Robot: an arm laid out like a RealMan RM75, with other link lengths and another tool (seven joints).
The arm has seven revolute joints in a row. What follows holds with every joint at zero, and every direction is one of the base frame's. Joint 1 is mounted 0.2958 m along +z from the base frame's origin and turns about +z. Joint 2 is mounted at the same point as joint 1 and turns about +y. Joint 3 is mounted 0.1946 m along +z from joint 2 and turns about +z. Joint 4 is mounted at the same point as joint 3 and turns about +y. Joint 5 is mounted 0.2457 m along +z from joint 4 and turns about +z. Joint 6 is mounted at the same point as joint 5 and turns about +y. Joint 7 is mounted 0.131 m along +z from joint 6 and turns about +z. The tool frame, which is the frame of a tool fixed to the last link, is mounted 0.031 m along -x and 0.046 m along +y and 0.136 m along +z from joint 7; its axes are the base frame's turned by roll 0, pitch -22.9 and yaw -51.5 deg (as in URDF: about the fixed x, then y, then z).
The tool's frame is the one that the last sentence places.
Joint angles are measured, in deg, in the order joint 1, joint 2, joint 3, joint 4, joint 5, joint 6, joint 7. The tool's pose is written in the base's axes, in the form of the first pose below.
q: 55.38, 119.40, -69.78, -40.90, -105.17, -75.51, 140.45
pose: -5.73, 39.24, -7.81, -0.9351, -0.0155, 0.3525, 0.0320
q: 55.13, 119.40, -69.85, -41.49, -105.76, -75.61, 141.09
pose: -5.58, 39.27, -7.80, -0.9366, -0.0140, 0.3485, 0.0329
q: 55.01, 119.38, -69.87, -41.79, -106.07, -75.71, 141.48
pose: -5.50, 39.29, -7.78, -0.9374, -0.0128, 0.3464, 0.0331
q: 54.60, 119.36, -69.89, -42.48, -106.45, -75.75, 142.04
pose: -5.37, 39.40, -7.66, -0.9381, -0.0111, 0.3443, 0.0357
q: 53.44, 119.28, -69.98, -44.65, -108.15, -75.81, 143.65
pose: -4.82, 39.74, -7.39, -0.9417, -0.0090, 0.3335, 0.0442
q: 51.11, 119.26, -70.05, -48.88, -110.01, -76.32, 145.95
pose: -4.34, 40.12, -6.55, -0.9441, -0.0079, 0.3245, 0.0575
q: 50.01, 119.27, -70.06, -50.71, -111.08, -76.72, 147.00
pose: -3.94, 40.22, -6.24, -0.9459, -0.0062, 0.3183, 0.0625
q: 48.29, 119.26, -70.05, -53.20, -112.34, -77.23, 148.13
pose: -3.31, 40.37, -5.75, -0.9478, -0.0041, 0.3110, 0.0707
